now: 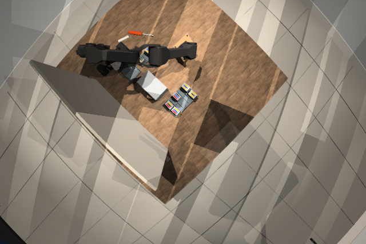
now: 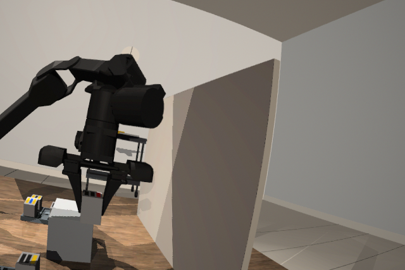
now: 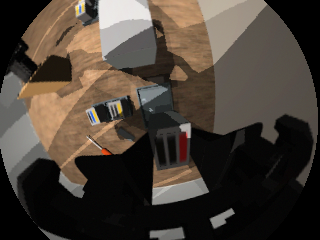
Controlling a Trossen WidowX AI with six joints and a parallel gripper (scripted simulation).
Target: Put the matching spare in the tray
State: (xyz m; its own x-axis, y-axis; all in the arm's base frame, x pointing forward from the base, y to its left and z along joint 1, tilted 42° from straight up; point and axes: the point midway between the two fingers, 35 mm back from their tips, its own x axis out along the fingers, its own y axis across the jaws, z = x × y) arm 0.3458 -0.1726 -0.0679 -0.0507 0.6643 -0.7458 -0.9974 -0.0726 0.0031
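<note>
My gripper tip is 160 mm above the blue-grey tray. The rest, counted from my gripper tip: spare (20 mm above); then brown box (150 mm below, 90 mm to the right, 20 mm ahead); then grey box (210 mm to the left, 110 mm below, 50 mm behind).
</note>
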